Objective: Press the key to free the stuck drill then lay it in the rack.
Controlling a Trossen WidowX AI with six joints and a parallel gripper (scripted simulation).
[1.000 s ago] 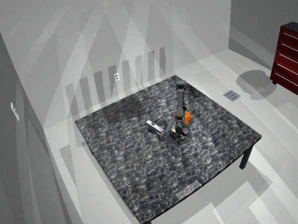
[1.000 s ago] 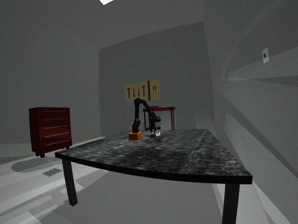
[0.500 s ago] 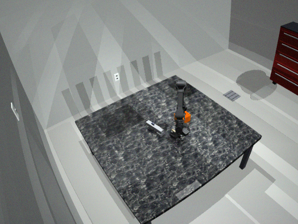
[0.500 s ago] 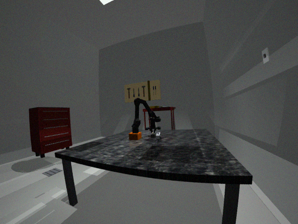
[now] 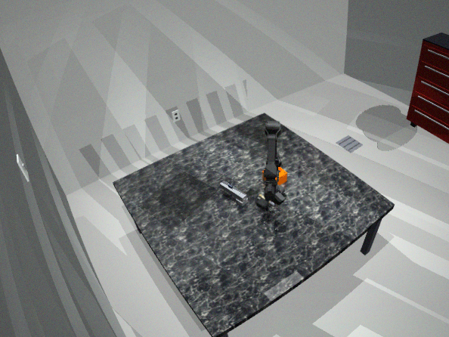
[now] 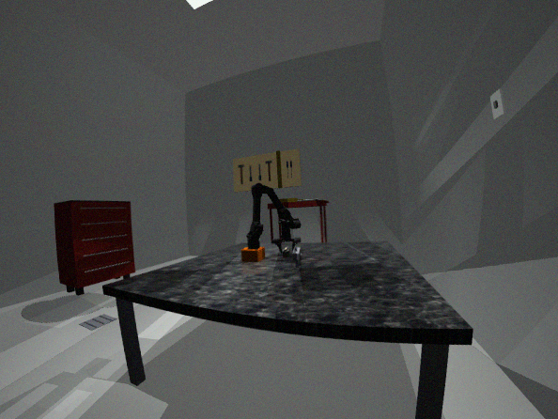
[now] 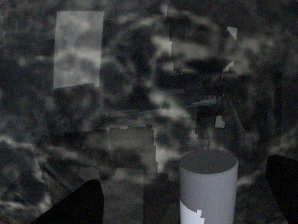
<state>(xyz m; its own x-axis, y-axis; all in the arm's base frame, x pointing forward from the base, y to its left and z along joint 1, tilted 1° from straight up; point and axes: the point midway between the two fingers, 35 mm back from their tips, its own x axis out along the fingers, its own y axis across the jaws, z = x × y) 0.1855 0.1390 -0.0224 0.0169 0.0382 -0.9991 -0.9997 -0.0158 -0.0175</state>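
Right now my gripper tip is 50 mm to the left of the dark block and 10 mm below it. Round my gripper tip: dark key (240 mm to the right, 80 mm ahead, 50 mm above); grey metal block (220 mm to the right, 80 mm ahead, 40 mm above).
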